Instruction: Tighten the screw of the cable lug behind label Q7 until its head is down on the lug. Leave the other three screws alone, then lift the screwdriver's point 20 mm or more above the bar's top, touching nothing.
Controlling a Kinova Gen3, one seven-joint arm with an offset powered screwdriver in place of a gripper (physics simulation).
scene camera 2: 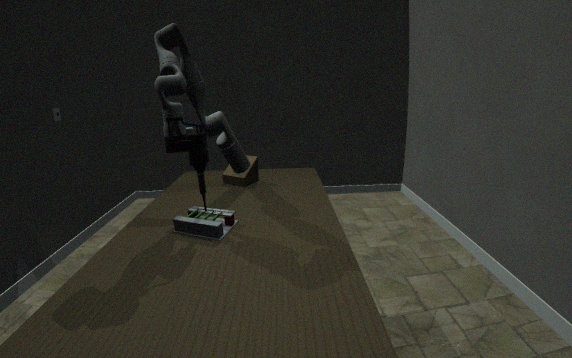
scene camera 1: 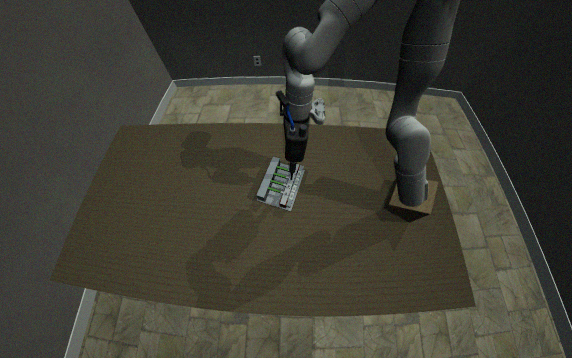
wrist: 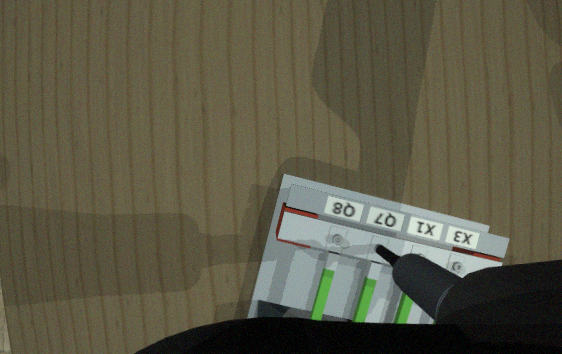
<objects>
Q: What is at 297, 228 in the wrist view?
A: A pale bar.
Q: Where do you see a label strip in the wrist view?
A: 299, 197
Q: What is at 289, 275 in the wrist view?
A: A base plate.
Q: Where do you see a long grey block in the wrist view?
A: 263, 309
</objects>
